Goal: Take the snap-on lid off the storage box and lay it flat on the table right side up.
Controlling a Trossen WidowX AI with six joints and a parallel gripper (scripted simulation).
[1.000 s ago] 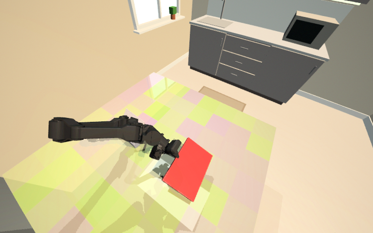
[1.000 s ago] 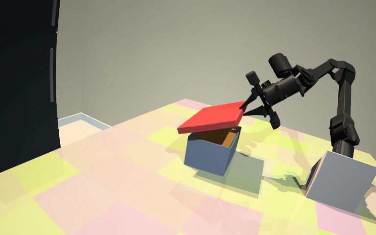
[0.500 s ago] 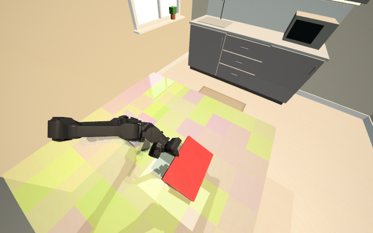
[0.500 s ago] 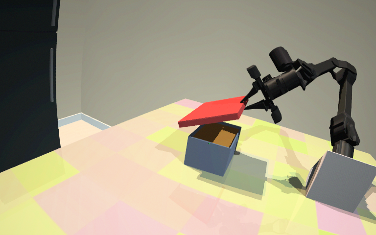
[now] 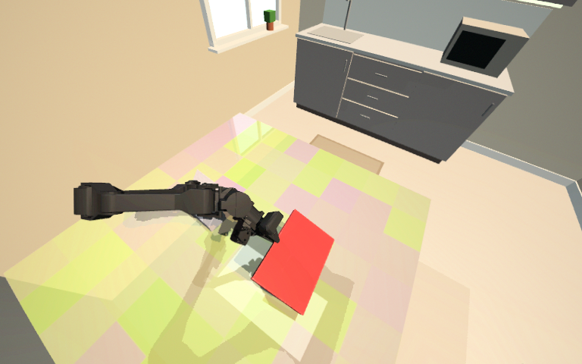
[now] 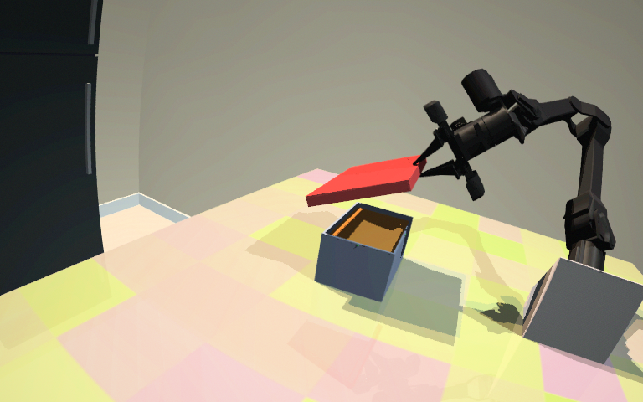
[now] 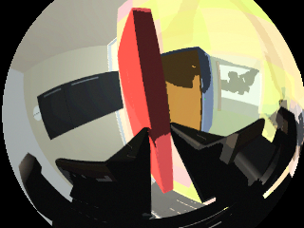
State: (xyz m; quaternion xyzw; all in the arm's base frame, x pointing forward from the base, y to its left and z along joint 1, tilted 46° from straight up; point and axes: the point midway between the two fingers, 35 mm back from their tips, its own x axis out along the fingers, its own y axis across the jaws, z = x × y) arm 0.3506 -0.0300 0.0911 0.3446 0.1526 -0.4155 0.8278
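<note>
The red lid lies 70 mm ahead of my gripper tip and 30 mm below it. The rest, counted from my gripper tip: storage box 170 mm below, 60 mm ahead, 10 mm to the right.
</note>
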